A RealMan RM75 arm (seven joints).
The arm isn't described. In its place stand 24 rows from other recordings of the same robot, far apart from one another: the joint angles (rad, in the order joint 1, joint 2, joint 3, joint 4, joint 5, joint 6, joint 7), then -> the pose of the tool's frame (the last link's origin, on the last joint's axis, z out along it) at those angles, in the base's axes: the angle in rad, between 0 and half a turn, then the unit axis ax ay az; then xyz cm.
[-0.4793, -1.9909, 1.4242, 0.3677, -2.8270, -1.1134, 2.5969] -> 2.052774 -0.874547 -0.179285 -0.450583 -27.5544 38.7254 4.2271
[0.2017, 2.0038, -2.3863, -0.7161, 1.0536, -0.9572, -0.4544] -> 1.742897 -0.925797 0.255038 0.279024 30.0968 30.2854 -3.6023
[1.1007, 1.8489, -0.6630, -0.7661, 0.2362, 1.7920, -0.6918] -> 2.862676 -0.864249 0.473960 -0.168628 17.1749 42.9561 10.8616
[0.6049, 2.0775, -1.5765, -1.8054, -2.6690, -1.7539, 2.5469] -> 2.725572 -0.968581 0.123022 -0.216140 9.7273 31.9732 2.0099
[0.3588, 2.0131, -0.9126, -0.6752, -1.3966, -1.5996, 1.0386] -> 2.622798 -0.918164 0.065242 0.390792 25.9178 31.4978 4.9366
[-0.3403, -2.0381, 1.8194, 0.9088, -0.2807, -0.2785, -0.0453] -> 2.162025 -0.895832 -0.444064 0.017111 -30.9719 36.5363 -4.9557
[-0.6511, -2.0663, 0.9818, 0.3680, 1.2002, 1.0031, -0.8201] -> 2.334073 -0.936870 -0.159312 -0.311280 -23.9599 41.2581 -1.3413
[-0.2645, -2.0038, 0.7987, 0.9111, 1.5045, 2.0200, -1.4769] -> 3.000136 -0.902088 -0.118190 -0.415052 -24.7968 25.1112 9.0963
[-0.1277, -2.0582, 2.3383, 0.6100, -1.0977, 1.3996, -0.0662] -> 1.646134 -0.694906 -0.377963 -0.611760 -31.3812 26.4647 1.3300
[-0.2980, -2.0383, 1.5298, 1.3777, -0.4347, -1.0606, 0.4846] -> 2.415016 -0.914069 -0.376782 0.150042 -26.6579 34.8842 1.2542
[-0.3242, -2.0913, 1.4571, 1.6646, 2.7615, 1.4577, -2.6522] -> 2.512114 -0.916538 -0.357184 0.179937 -21.2588 32.6941 3.5579
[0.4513, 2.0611, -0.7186, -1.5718, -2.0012, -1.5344, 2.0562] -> 2.459202 -0.955083 0.211228 0.207845 17.8163 35.3251 15.8796
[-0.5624, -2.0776, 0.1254, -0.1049, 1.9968, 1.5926, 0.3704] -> 2.235647 -0.898509 0.269072 -0.346818 -23.3275 28.8834 -6.5036
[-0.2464, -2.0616, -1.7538, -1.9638, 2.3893, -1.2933, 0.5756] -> 2.416603 -0.969160 -0.239277 -0.058961 -12.8245 32.2916 8.1970
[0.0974, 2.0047, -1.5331, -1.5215, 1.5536, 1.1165, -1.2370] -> 2.768415 -0.950926 0.188933 0.245038 16.8566 29.5224 1.8304
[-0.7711, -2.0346, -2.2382, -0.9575, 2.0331, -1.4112, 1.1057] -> 2.855202 -0.946209 -0.264371 -0.186538 -14.2772 41.7174 3.8651
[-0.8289, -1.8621, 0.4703, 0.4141, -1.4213, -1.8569, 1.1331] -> 3.015623 0.815306 0.346054 0.464244 -16.1670 38.9678 10.2877
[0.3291, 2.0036, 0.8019, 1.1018, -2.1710, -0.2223, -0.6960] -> 2.282706 -0.976009 0.133482 0.172014 18.0839 32.4577 -11.1954
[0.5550, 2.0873, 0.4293, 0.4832, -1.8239, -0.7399, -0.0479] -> 2.158557 -0.887083 0.371221 0.274368 25.7989 34.3039 -11.7897
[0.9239, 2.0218, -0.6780, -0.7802, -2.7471, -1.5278, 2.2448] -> 2.869368 -0.903900 0.420556 -0.078087 21.2359 41.2619 3.0429
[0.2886, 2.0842, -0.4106, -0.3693, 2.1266, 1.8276, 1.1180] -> 1.760203 -0.228708 -0.772893 -0.591887 31.5281 26.1363 11.1955
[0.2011, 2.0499, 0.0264, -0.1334, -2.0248, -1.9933, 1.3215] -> 2.790847 -0.681611 0.404416 0.609798 32.0283 18.6707 1.9920
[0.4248, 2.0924, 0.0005, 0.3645, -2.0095, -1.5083, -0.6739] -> 2.058227 -0.919014 -0.227423 0.322013 23.1714 24.7689 -9.5245
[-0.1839, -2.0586, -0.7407, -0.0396, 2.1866, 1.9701, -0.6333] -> 1.934952 -0.687766 -0.201143 -0.697510 -33.4092 20.0182 6.0473
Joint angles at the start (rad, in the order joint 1, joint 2, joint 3, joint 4, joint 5, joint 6, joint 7): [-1.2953, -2.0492, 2.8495, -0.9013, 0.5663, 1.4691, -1.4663]
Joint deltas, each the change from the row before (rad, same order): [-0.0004, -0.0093, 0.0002, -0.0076, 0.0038, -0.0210, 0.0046]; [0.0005, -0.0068, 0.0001, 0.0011, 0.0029, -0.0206, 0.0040]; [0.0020, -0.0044, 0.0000, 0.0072, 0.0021, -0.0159, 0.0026]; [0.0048, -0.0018, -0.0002, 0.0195, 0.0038, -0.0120, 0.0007]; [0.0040, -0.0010, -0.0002, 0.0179, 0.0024, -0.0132, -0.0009]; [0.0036, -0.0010, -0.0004, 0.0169, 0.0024, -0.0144, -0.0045]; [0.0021, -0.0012, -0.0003, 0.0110, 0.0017, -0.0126, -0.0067]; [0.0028, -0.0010, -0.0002, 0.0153, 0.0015, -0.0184, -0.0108]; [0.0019, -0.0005, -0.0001, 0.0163, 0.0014, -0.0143, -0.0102]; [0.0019, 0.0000, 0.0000, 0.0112, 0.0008, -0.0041, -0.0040]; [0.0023, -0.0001, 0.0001, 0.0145, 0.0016, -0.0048, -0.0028]
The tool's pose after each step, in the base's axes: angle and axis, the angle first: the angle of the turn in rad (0 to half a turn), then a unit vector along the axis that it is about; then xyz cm. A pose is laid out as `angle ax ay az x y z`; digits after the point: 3 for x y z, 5 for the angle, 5 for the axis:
2.75264 -0.95069 -0.21970 0.21890 -22.817 42.456 8.025
2.74325 -0.95046 -0.21556 0.22398 -22.951 42.547 7.834
2.74092 -0.95049 -0.21216 0.22707 -23.080 42.596 7.568
2.75110 -0.95078 -0.20920 0.22860 -23.249 42.565 7.089
2.75694 -0.95104 -0.20685 0.22966 -23.386 42.584 6.688
2.75984 -0.95096 -0.20618 0.23056 -23.516 42.619 6.317
2.75838 -0.95058 -0.20709 0.23133 -23.605 42.672 6.071
2.75415 -0.95001 -0.20891 0.23204 -23.717 42.775 5.762
2.75392 -0.94979 -0.21016 0.23182 -23.758 42.858 5.422
2.75951 -0.94994 -0.21037 0.23100 -23.780 42.840 5.163
2.76800 -0.95031 -0.20942 0.23035 -23.801 42.807 4.824

